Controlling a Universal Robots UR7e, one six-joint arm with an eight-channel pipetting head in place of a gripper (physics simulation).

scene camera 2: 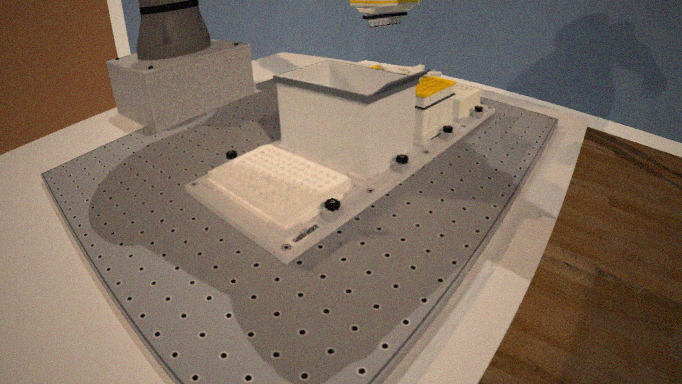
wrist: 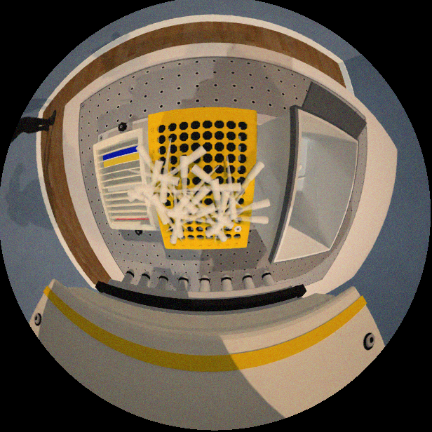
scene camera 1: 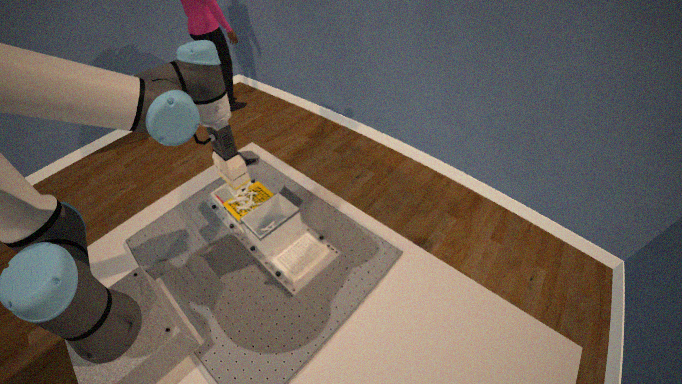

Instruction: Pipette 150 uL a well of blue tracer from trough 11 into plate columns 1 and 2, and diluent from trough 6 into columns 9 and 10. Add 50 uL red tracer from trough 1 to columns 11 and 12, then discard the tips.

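Note:
My pipetting head (scene camera 1: pixel 240 183) (scene camera 2: pixel 385 22) (wrist: pixel 204 283) hangs above the deck near the tip rack. Its row of nozzles is bare, with no tips on them. The yellow tip rack (scene camera 1: pixel 262 190) (scene camera 2: pixel 436 86) (wrist: pixel 200 116) has open holes at its upper part in the wrist view, and a tangled heap of loose white tips (wrist: pixel 195 200) lies across it. The trough block (scene camera 1: pixel 220 193) (scene camera 2: pixel 466 103) (wrist: pixel 105 192) is beside the rack, with a blue strip (wrist: pixel 120 153) and a thin red strip (wrist: pixel 131 219); some tips overlap its edge. The white well plate (scene camera 1: pixel 301 256) (scene camera 2: pixel 280 185) sits at the carrier's other end; well contents are unclear.
A tall waste bin (scene camera 2: pixel 325 125) (wrist: pixel 290 175) stands between the rack and the plate, with some tips (scene camera 1: pixel 270 227) inside. Black knobs (scene camera 2: pixel 332 204) (wrist: pixel 122 127) line the carrier edges. The arm's base block (scene camera 2: pixel 200 90) stands on the table. A person in pink (scene camera 1: pixel 205 17) stands beyond the table.

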